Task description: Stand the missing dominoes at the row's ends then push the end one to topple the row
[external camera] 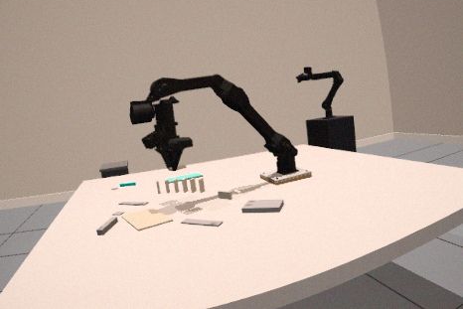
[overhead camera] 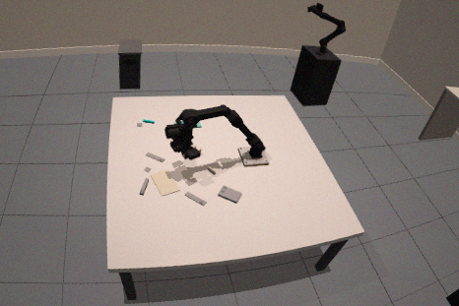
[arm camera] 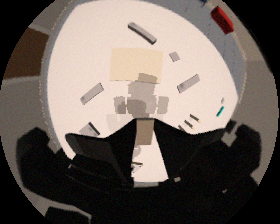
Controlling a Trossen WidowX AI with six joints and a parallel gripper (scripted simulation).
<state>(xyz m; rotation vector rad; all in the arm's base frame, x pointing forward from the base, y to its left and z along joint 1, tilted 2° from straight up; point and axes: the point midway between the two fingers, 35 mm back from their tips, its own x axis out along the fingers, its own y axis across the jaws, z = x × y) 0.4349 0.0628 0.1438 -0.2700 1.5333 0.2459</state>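
Now: gripper tip 120 mm above the beige card, 110 mm short of it and 50 mm to the right of it. Also, from my gripper tip: teal plate: 400 mm to the right, 120 mm below, 120 mm behind; flat grey strip: 180 mm to the left, 120 mm below, 20 mm behind; dark grey slab: 200 mm behind, 190 mm to the left, 110 mm below.
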